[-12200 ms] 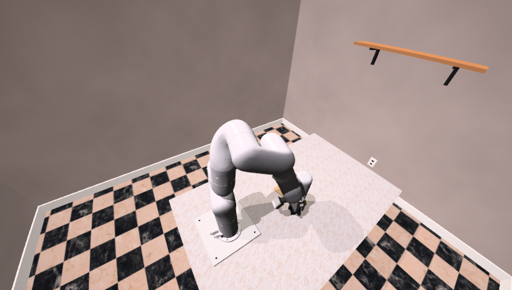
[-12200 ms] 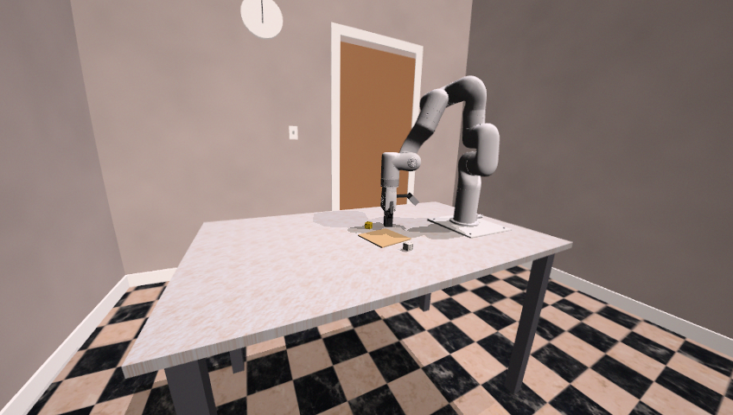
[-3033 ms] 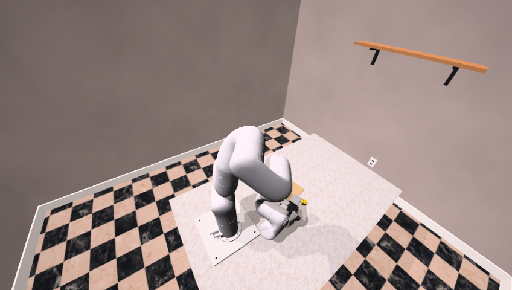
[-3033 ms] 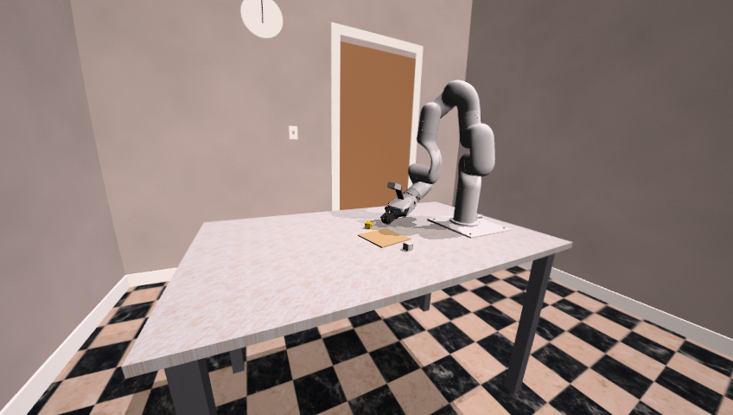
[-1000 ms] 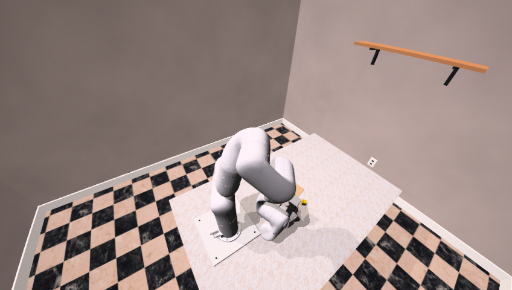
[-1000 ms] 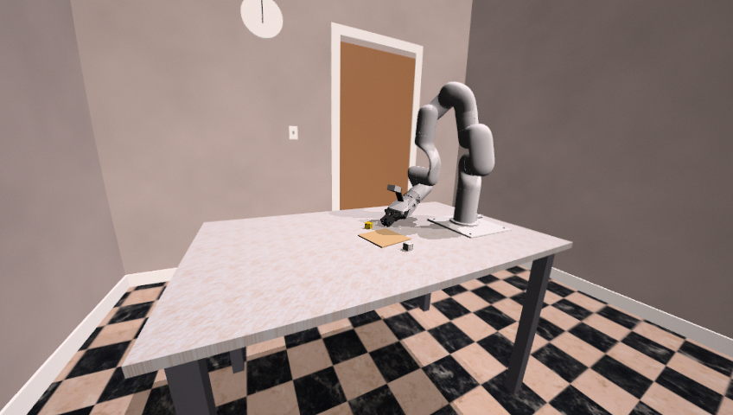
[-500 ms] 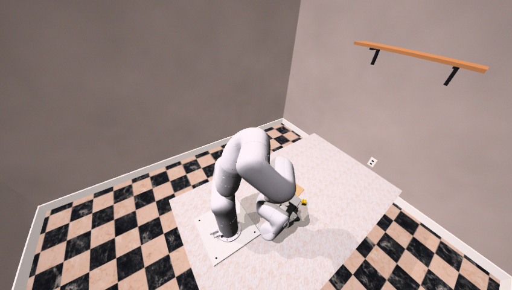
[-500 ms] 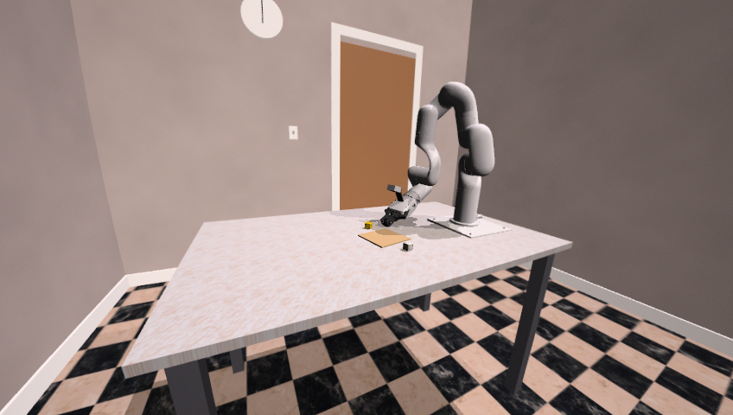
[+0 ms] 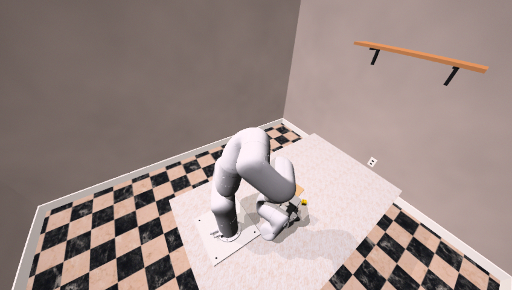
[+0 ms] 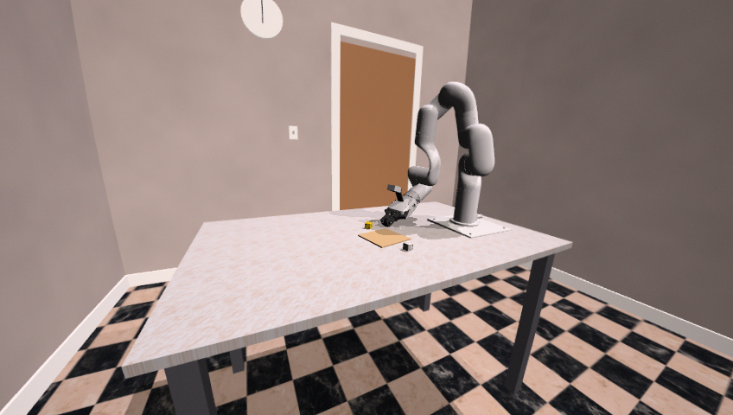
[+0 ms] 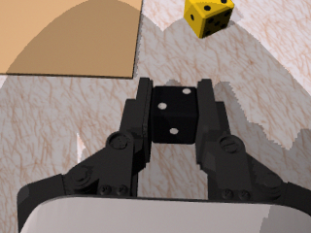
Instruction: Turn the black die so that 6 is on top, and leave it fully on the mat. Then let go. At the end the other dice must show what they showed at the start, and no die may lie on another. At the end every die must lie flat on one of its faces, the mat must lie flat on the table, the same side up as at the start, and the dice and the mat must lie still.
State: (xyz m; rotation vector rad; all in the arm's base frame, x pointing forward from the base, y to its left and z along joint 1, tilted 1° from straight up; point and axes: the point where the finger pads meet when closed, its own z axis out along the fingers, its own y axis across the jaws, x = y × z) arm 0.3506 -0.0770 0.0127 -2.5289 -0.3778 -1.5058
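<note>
My hand is 1 cm short of the black die and 1 cm above it. Round my hand: white die: 5 cm ahead, 25 cm to the left, 1 cm below; then tan mat: 7 cm ahead, 12 cm to the left, 2 cm below; then yellow die: 9 cm ahead, 1 cm below.
</note>
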